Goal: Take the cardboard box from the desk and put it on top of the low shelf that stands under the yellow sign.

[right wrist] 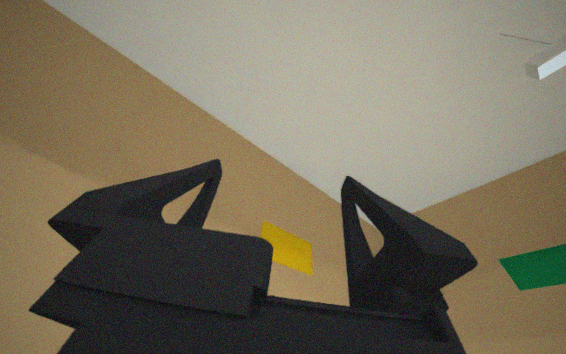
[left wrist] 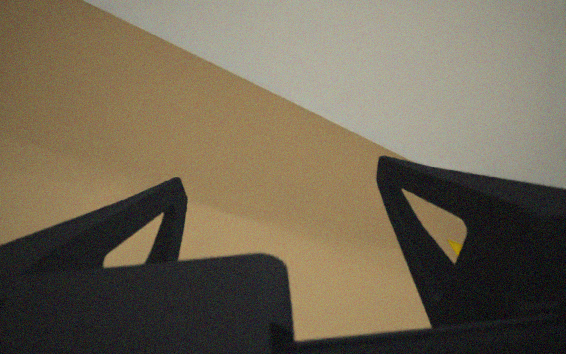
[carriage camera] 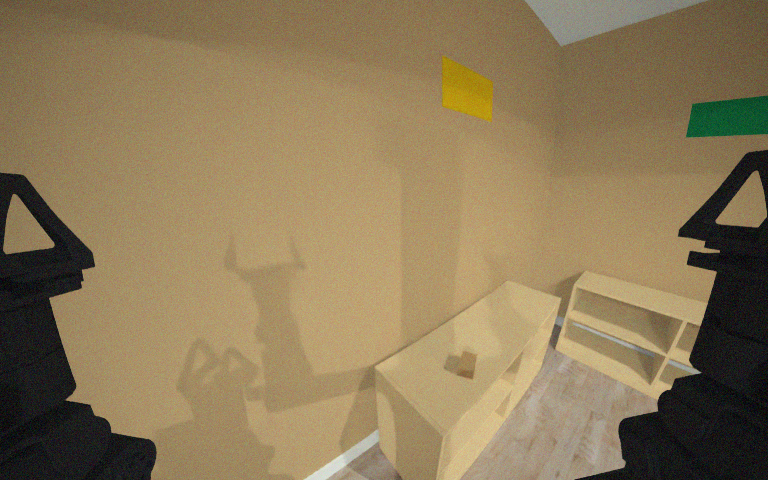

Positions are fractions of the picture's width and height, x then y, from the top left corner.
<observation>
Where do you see a yellow sign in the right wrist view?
0.51,0.71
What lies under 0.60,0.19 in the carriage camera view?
A yellow sign.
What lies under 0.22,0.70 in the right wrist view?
The right gripper.
</observation>
